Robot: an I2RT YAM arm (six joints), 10 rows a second.
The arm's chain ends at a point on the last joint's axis. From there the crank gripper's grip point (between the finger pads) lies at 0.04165 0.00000 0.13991 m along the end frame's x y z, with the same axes.
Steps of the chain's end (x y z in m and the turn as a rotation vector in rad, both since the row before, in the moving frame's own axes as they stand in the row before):
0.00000 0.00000 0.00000 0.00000 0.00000 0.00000
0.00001 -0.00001 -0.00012 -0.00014 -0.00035 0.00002
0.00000 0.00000 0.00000 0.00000 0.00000 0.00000
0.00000 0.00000 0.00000 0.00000 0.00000 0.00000
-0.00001 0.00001 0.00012 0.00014 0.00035 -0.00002
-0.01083 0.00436 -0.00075 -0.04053 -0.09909 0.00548
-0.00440 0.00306 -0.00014 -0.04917 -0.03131 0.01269
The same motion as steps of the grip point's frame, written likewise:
0.00000 0.00000 0.00000 0.00000 0.00000 0.00000
-0.00004 0.00001 -0.00011 -0.00014 -0.00035 0.00002
0.00000 0.00000 0.00000 0.00000 0.00000 0.00000
0.00000 0.00000 0.00000 0.00000 0.00000 0.00000
0.00004 -0.00001 0.00011 0.00014 0.00035 -0.00002
-0.02489 0.01029 0.00256 -0.04053 -0.09909 0.00548
-0.00885 0.01047 0.00091 -0.04917 -0.03131 0.01269

